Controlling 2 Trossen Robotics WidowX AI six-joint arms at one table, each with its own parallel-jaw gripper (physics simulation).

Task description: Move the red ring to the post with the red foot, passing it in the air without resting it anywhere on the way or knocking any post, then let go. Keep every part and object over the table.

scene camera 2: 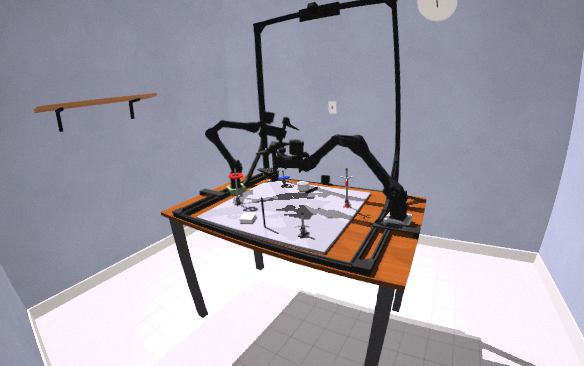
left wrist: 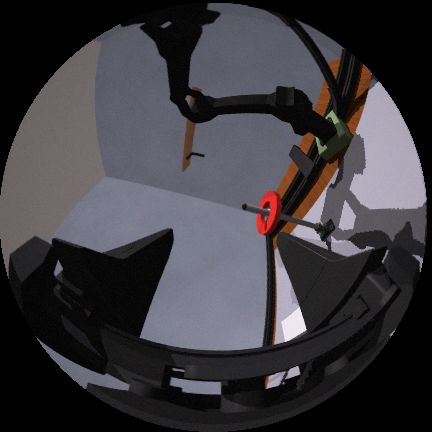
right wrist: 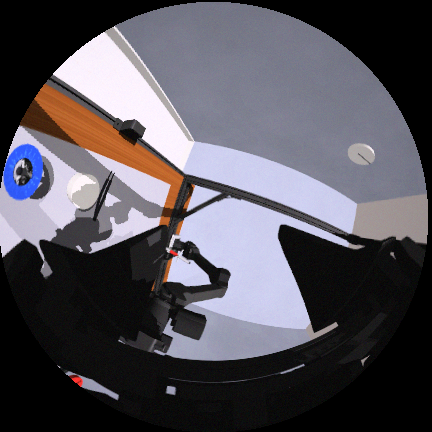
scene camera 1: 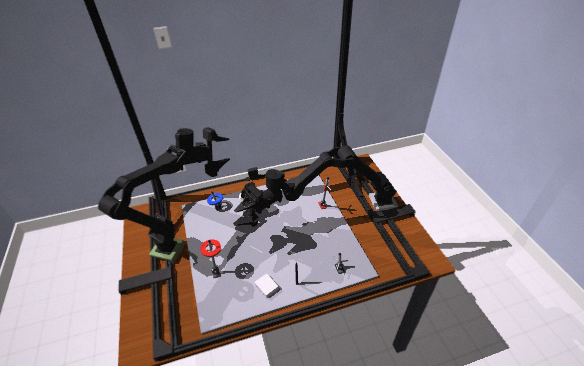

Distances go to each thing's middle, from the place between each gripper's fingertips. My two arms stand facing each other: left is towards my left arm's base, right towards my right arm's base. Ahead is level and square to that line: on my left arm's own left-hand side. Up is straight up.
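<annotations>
The red ring (left wrist: 272,197) is 50 mm ahead of my left hand, and it is also 100 mm to the right of that hand and 70 mm below it.
Measured from my right hand, the red ring is 130 mm to the right and 370 mm ahead, and it is 140 mm below that right hand.
</annotations>
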